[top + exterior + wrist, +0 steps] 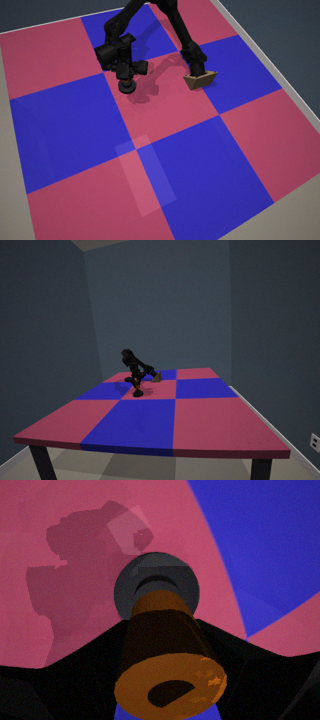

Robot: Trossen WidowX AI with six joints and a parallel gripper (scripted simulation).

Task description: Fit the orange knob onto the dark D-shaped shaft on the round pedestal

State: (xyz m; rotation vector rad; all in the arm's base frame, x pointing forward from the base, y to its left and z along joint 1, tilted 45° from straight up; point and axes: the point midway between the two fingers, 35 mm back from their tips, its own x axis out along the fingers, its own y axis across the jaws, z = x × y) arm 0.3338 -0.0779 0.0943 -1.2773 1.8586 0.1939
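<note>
The orange knob is 2 cm above my gripper tip. Also, from my gripper tip: pedestal: 4 cm below.
</note>
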